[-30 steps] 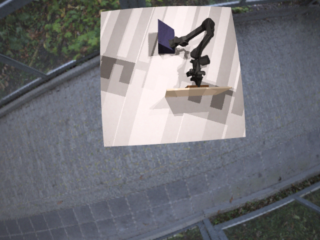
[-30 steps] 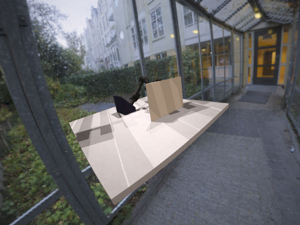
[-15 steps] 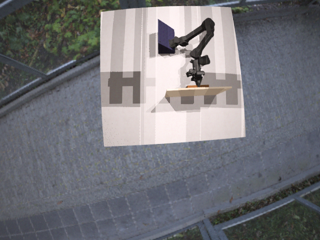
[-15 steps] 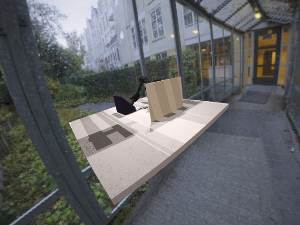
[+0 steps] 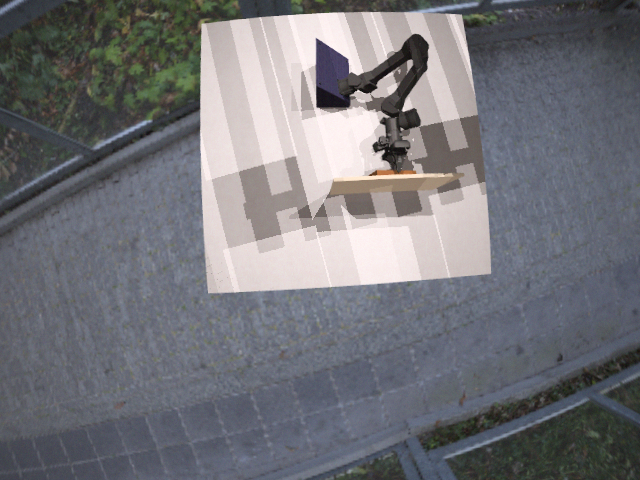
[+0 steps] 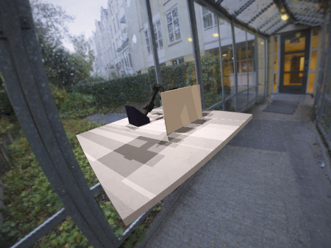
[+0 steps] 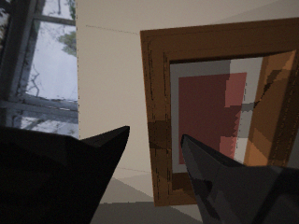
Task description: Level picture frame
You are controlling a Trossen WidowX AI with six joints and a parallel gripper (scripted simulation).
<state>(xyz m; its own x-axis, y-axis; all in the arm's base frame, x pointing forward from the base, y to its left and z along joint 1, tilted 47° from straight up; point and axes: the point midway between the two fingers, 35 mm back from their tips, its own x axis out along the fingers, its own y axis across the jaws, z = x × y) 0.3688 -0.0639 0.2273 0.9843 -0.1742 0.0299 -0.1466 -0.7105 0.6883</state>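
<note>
Now: gripper tip 1 cm short of the picture frame, 2 cm to the left of it and 5 cm above it. Round my gripper tip: beige wall panel: 2 cm ahead, 1 cm to the right, 7 cm below.
</note>
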